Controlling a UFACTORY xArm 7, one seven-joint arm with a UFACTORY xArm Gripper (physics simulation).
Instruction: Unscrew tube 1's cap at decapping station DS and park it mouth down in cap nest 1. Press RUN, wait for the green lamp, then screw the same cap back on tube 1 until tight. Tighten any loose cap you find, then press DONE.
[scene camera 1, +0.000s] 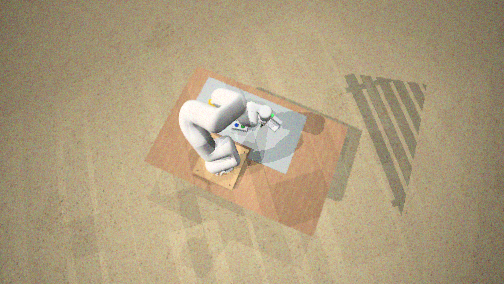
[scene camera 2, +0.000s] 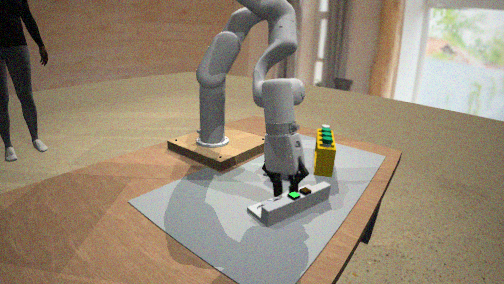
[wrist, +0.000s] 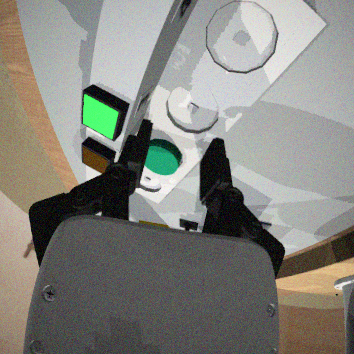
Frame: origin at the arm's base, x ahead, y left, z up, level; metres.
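Seen in the pictures: gripper, fingertip midpoint: (wrist: 178, 142); arm's base at its link origin: (scene camera 2: 212, 141).
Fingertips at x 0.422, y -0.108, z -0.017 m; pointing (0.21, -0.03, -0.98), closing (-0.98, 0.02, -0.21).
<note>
Pixels of each thing's top centre, then the offset from my fingertips to it. "spot": a spot on its surface instead.
- white station fixture at its top centre: (wrist: 136, 165) (scene camera 2: 292, 187) (scene camera 1: 267, 116) 0.018 m ahead, 0.003 m right, 0.038 m up
- round green cap at its top centre: (wrist: 158, 161) 0.011 m ahead, 0.024 m left, 0.004 m up
- larger at its top centre: (wrist: 240, 37) 0.012 m back, 0.077 m right, 0.008 m down
- smaller at its top centre: (wrist: 192, 108) 0.001 m back, 0.026 m right, 0.008 m down
- green lamp at its top centre: (wrist: 98, 117) (scene camera 2: 294, 194) (scene camera 1: 272, 115) 0.041 m ahead, 0.029 m right, 0.038 m up
- amber lamp at its top centre: (wrist: 93, 161) (scene camera 2: 305, 189) 0.049 m ahead, 0.010 m left, 0.038 m up
- yellow rack at its top centre: (scene camera 2: 326, 136) 0.051 m back, 0.309 m left, 0.087 m up
- panel with a blue button, surface spot: (scene camera 1: 236, 125) spot: 0.151 m back, 0.161 m left, 0.053 m up
- green button at a spot on its surface: (scene camera 1: 243, 126) spot: 0.135 m back, 0.114 m left, 0.053 m up
My gripper (scene camera 2: 286, 192) (wrist: 178, 142) is open over the white station fixture (scene camera 2: 300, 205) (wrist: 295, 30). A round green cap (wrist: 164, 157) shows below and between the spread fingers in the wrist view, nearer the left finger; it sits at the fixture's near end. Whether it is tight cannot be told. Two round seats, one larger (wrist: 241, 37) and one smaller (wrist: 192, 107), hold no green cap. The green lamp (scene camera 1: 272, 115) (scene camera 2: 294, 195) (wrist: 100, 115) is lit. The amber lamp (scene camera 2: 305, 191) (wrist: 95, 159) beside it is dark.
A yellow rack (scene camera 2: 324, 162) with green-capped tubes and a white-topped one stands behind the fixture. A panel with a blue button (scene camera 1: 236, 125) and a green button (scene camera 1: 243, 126) lies beside the gripper. The fixture's raised wall stands close to the left finger.
</note>
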